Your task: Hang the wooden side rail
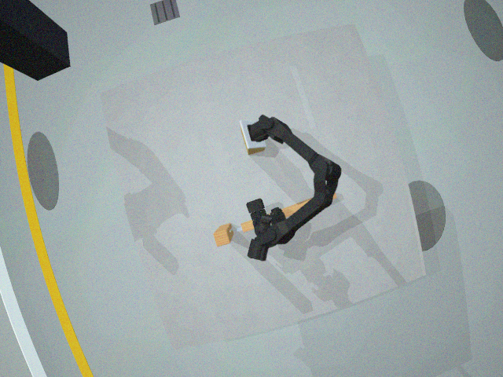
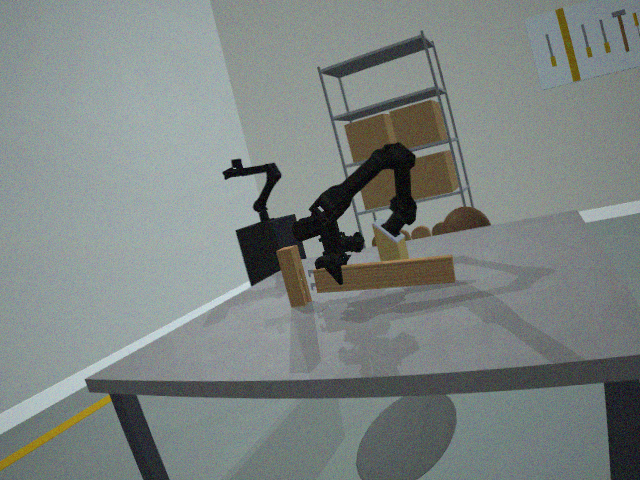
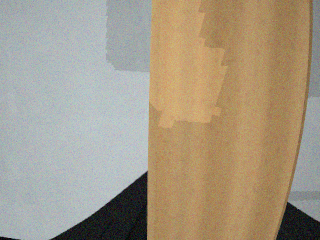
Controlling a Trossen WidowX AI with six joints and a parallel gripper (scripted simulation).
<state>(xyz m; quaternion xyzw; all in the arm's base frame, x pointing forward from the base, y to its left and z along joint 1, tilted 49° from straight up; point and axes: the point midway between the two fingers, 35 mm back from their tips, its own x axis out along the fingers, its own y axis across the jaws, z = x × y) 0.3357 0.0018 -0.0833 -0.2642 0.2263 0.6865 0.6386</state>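
Now: the wooden headboard post 1 cm ahead of my gripper tip, 15 cm to the right of it and 4 cm above it.
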